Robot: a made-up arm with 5 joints.
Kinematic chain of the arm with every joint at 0, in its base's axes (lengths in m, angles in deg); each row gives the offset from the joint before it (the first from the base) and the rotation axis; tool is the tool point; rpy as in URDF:
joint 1: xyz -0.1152 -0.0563 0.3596 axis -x
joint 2: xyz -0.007 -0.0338 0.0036 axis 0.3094 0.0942 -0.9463
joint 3: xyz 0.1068 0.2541 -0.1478 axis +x
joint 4: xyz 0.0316 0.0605 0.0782 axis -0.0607 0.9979 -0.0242
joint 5: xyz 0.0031 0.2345 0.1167 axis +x
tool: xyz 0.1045 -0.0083 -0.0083 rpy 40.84 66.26 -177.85
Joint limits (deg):
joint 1: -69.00..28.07
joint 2: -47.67..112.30
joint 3: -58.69..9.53
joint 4: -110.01..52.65
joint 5: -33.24..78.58
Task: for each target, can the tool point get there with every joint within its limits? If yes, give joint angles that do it. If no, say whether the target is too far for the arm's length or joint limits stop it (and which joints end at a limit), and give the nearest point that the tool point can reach.
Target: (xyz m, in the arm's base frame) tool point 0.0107 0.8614 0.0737
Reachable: no: too far | nearest point -0.0313 0.5711 0.1641 | short by 0.307 m
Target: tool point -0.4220 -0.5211 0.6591
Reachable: no: joint limits stop it (at a limit: joint 1, joint 3, joint 5) | nearest point -0.3905 0.0710 0.7316 | short by 0.597 m
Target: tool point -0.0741 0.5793 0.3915
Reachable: yes | joints -22.52 -18.79 -34.76 -4.70 54.90
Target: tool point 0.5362 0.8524 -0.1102
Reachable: no: too far | nearest point 0.2454 0.4385 0.1038 | short by 0.549 m
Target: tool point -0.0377 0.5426 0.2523
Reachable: yes | joints -0.44 -5.22 -31.63 -43.10 47.88
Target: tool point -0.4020 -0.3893 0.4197
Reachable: no: joint limits stop it (at a limit: joint 1, joint 2, joint 3, joint 5) | nearest point -0.4625 0.0869 0.6540 | short by 0.534 m
